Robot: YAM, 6 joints.
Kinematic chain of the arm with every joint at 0, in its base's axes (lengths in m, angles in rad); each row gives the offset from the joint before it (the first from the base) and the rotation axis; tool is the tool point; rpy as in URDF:
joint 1: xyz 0 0 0.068 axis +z
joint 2: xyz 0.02 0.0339 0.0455 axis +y
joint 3: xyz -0.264 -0.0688 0 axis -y
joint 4: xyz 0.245 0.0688 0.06 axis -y
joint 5: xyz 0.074 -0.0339 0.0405 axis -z
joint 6: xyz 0.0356 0 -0.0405 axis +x
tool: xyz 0 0 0 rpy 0 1.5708 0
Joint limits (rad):
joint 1: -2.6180..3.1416
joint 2: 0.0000..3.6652
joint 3: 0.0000..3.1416
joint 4: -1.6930..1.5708
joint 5: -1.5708..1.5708
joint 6: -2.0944..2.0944
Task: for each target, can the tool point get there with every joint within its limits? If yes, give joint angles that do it. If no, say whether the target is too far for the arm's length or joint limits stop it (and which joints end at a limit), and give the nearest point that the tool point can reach.
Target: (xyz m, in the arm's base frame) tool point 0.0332 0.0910 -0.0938
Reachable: yes | joints 1.4646 2.7686 0.3443 0.5856 0.7160 -0.3312
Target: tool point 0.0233 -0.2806 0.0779
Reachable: yes | joints -1.6108 2.0638 0.4713 1.3251 -1.3208 -1.4575
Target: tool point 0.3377 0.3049 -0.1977
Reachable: yes | joints 0.6656 3.2161 1.8283 0.6452 -1.0714 -1.7499
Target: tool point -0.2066 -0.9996 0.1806
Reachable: no: too far | nearest point -0.1304 -0.6311 0.1554 | short by 0.377 m
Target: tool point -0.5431 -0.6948 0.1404
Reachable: no: too far | nearest point -0.3976 -0.5086 0.1330 | short by 0.236 m
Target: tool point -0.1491 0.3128 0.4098
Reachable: yes | joints 1.9450 1.5276 1.5558 -0.3785 -0.7553 -1.1319
